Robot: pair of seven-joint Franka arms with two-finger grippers.
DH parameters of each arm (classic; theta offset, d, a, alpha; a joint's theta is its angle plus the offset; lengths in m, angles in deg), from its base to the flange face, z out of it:
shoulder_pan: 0 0.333 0 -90
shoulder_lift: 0 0 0 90
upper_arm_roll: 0 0.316 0.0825 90
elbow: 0 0 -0.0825 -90
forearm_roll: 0 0.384 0 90
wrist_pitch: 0 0 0.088 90
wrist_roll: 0 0.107 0 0
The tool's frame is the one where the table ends.
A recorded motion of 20 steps. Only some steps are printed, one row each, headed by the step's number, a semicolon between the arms.
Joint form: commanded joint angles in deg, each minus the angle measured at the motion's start. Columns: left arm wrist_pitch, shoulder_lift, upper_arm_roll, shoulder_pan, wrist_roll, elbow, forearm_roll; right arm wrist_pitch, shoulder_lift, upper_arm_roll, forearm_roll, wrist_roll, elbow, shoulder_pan.
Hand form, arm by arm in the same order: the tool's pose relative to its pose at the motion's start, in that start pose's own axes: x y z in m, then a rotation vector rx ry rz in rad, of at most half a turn. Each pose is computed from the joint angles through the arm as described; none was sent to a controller.
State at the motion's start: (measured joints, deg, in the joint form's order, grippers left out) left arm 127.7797 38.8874 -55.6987 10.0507 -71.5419 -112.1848 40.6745; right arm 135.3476 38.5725 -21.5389 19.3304 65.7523 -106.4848 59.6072
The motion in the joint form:
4: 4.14 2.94 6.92 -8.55 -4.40 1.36 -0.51; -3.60 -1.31 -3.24 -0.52 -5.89 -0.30 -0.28
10: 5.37 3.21 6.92 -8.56 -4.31 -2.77 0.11; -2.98 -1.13 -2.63 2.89 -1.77 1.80 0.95
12: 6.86 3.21 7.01 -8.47 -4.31 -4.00 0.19; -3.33 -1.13 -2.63 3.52 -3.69 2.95 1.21
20: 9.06 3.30 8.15 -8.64 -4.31 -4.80 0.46; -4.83 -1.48 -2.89 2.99 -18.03 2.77 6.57
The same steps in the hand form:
4: -0.0188 0.0258 0.0422 -0.0064 -0.0230 -0.0390; 0.0319 0.0131 -0.0141 -0.0360 0.0018 -0.0555
10: -0.0472 0.0190 0.0655 0.0194 -0.0591 0.0050; 0.0112 -0.0051 -0.0265 0.0230 -0.0266 0.0169
12: -0.0538 0.0176 0.0703 0.0084 -0.0653 0.0129; 0.0070 -0.0118 -0.0342 0.0404 -0.0320 -0.0193
20: -0.0530 0.0132 0.0775 -0.0069 -0.0628 0.0094; -0.0505 -0.0185 -0.0347 0.0174 -0.0265 -0.3649

